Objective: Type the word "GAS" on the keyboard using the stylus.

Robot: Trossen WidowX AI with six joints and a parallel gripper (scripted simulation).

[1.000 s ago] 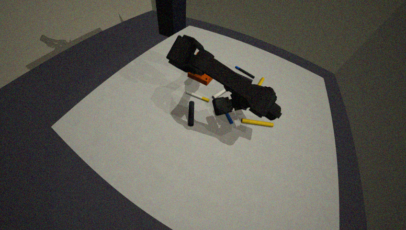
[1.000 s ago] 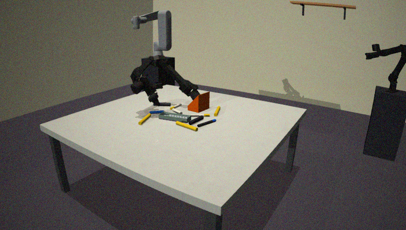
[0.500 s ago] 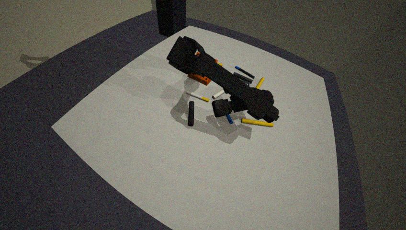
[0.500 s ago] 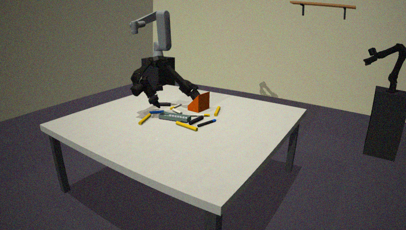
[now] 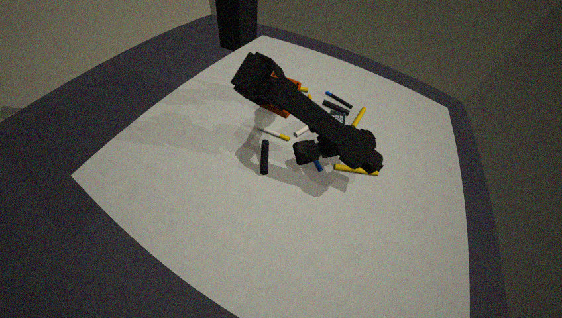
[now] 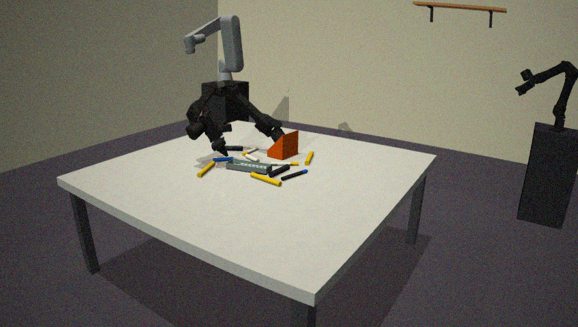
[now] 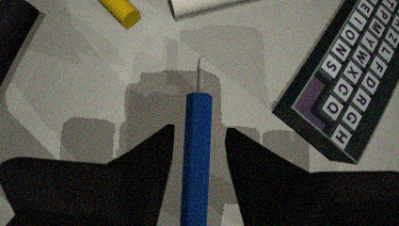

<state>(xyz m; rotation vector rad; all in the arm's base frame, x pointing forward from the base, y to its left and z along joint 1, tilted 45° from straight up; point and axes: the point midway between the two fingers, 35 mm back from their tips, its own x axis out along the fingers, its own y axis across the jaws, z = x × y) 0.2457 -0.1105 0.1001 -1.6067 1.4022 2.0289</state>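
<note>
My gripper tip is 1 cm past the blue stylus, 1 cm to the right of it and 2 cm above it. The rest, counted from my gripper tip: grey stylus tip 4 cm behind, 3 cm to the left, 2 cm below; then blue-tipped pen 5 cm behind, 36 cm to the left, 2 cm below.
</note>
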